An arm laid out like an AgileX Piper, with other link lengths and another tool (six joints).
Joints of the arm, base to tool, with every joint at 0 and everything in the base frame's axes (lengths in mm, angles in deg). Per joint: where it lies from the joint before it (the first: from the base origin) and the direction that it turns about. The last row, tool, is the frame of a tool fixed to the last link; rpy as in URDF.
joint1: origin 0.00 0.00 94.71 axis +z
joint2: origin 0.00 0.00 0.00 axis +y
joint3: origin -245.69 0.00 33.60 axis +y
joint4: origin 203.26 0.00 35.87 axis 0.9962 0 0.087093
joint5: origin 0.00 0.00 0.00 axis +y
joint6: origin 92.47 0.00 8.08 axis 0.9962 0 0.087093
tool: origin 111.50 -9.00 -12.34 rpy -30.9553 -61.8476 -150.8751
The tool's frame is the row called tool.
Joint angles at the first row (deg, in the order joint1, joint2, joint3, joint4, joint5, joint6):
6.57 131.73 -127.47 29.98 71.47 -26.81
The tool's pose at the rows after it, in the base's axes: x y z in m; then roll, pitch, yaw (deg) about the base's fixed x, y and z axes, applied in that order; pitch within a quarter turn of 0, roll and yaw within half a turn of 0:
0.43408 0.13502 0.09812 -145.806 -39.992 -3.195
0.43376 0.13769 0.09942 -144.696 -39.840 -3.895
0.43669 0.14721 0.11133 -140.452 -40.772 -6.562
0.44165 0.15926 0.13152 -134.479 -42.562 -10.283
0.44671 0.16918 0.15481 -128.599 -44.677 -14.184
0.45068 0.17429 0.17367 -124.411 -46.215 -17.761
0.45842 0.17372 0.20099 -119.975 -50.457 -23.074
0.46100 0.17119 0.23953 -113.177 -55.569 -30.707
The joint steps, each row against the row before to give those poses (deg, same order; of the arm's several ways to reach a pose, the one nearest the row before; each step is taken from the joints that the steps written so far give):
0.00 0.00 0.00 0.51 -0.20 -0.11
0.00 0.00 -0.01 0.86 0.01 0.00
0.00 0.00 -1.57 2.98 -0.01 0.00
0.00 0.00 -2.88 3.86 0.00 0.00
0.00 0.00 -3.58 3.23 0.00 0.35
0.00 -0.10 -2.96 1.62 -0.26 1.12
0.00 -1.62 -2.06 0.01 -2.49 0.59
0.00 -3.62 -0.53 -0.11 -3.28 0.04

